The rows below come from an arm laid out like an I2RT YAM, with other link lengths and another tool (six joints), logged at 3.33 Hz.
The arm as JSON. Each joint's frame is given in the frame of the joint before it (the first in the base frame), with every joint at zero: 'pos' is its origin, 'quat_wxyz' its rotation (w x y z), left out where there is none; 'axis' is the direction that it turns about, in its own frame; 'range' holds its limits. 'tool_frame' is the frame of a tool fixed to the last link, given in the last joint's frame.
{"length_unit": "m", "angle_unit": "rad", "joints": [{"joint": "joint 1", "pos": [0.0, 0.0, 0.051], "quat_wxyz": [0.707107, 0.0, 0.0, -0.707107], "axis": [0.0, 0.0, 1.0], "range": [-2.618, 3.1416]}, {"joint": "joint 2", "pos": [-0.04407, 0.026, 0.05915], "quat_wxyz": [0.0, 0.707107, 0.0, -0.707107], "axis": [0.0, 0.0, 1.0], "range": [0.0, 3.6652]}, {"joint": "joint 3", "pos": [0.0, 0.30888, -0.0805], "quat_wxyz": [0.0, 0.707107, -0.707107, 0.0], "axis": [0.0, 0.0, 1.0], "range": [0.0, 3.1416]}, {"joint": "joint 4", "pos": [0.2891, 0.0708, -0.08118], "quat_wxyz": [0.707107, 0.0, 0.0, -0.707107], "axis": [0.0, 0.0, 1.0], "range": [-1.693, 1.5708]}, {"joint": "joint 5", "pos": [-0.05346, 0.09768, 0.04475], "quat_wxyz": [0.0, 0.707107, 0.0, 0.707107], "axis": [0.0, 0.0, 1.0], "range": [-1.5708, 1.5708]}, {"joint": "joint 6", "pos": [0.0, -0.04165, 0.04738], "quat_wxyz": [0.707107, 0.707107, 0.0, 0.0], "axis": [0.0, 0.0, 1.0], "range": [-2.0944, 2.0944]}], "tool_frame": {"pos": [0.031, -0.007, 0.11], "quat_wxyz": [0.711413, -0.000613, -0.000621, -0.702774]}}
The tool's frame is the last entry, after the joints.
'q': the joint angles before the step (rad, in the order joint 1, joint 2, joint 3, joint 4, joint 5, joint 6). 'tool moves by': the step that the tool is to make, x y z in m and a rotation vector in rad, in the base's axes. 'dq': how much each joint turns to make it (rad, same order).
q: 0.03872 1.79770 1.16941 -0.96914 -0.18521 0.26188
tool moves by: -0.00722 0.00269 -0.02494 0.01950 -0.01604 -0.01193
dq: -0.00001 0.00002 -0.09231 0.11140 -0.01907 0.01182
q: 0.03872 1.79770 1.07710 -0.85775 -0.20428 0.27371
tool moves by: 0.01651 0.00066 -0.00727 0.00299 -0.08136 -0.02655
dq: 0.00037 0.00000 -0.03205 0.11903 0.00114 0.02746
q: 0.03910 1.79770 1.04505 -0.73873 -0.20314 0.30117
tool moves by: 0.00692 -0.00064 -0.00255 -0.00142 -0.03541 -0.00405
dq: -0.00115 0.00001 -0.01374 0.04961 0.00305 0.00267
